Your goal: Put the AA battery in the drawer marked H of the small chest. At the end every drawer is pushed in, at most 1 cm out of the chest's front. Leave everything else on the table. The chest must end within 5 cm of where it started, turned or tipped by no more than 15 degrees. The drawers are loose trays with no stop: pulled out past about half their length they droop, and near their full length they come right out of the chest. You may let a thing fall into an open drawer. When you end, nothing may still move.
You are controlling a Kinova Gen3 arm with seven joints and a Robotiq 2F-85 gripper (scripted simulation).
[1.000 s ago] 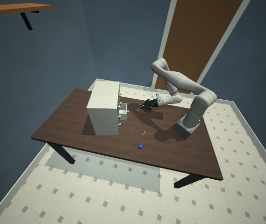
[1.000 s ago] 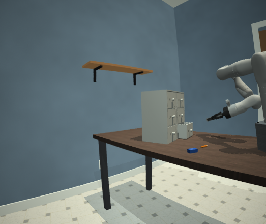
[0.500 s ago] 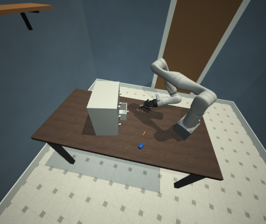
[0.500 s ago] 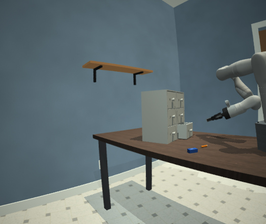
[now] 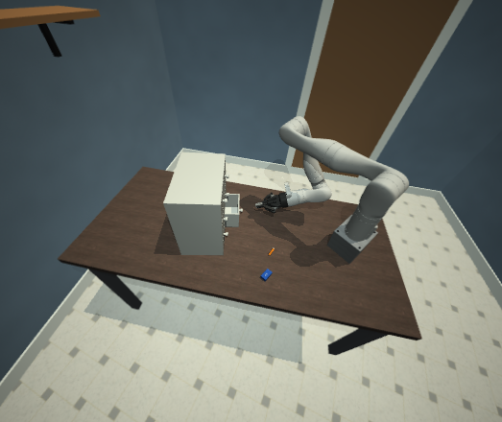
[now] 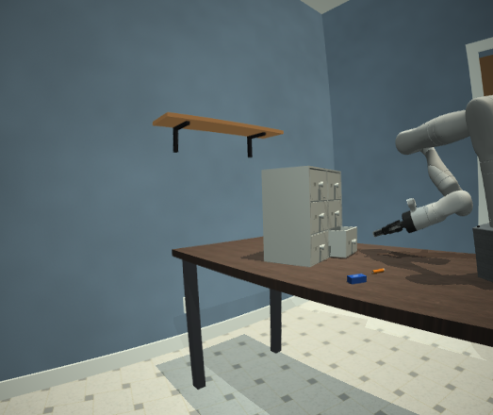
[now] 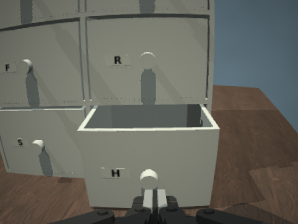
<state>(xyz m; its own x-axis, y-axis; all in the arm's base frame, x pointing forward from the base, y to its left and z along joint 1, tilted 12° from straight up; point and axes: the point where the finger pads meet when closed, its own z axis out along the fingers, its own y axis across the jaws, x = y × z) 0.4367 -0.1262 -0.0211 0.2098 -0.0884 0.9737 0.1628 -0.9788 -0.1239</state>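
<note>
Now: the drawer marked H 180 mm ahead of my hand, 40 mm to the left of it and 60 mm below it. From my hand the other things lie so: blue block: 80 mm behind, 320 mm to the left, 80 mm below; then orange AA battery: 90 mm behind, 200 mm to the left, 90 mm below.
</note>
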